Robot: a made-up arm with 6 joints.
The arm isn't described. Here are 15 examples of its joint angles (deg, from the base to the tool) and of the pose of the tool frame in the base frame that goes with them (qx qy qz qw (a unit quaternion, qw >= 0); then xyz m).
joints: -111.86 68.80 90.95 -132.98 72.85 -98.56
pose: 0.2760 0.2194 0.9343 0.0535 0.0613 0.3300 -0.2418
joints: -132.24 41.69 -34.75 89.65 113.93 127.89
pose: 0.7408 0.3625 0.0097 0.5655 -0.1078 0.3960 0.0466
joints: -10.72 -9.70 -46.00 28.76 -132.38 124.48
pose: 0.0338 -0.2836 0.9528 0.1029 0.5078 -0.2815 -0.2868
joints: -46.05 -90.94 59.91 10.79 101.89 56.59
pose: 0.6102 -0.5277 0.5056 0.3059 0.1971 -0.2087 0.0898
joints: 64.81 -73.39 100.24 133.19 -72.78 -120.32
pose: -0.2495 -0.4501 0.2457 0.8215 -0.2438 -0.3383 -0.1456
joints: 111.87 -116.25 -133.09 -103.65 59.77 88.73
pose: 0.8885 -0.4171 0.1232 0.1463 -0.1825 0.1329 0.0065
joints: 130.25 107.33 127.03 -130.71 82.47 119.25
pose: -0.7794 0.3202 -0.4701 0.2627 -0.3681 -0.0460 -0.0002
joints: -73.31 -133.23 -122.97 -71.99 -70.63 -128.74
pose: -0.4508 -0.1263 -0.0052 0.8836 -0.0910 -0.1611 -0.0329
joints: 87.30 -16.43 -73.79 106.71 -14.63 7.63
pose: -0.7712 0.2251 -0.5610 0.1994 -0.3880 0.0851 -0.1568
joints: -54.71 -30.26 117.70 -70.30 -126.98 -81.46
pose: -0.9200 -0.0631 -0.0229 0.3861 -0.1676 -0.0838 0.2219
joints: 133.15 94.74 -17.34 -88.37 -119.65 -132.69
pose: -0.0260 0.6051 0.7117 0.3559 -0.2056 -0.4827 0.1455
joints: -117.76 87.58 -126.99 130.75 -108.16 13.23
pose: -0.1180 -0.6137 -0.6479 0.4356 0.1524 0.5091 -0.2056
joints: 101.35 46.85 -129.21 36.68 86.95 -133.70
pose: 0.3771 -0.3891 0.8008 0.2553 -0.2675 -0.0813 -0.0504
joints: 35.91 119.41 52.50 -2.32 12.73 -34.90
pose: -0.3749 -0.3392 -0.3813 0.7740 0.0751 -0.5455 -0.0782
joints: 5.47 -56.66 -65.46 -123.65 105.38 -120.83
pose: -0.0591 -0.4673 0.6439 0.6030 0.2275 -0.1880 -0.1503
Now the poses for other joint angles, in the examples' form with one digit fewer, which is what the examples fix.
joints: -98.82 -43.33 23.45 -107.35 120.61 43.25
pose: 0.094 -0.941 0.149 0.287 0.245 -0.073 -0.185
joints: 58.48 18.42 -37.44 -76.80 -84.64 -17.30
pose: 0.139 -0.887 -0.402 0.179 0.324 -0.357 -0.284
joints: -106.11 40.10 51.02 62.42 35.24 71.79
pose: -0.135 0.166 0.575 0.789 0.269 0.152 -0.077
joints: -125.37 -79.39 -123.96 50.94 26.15 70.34
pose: 0.336 0.081 0.772 0.534 0.310 0.134 -0.145
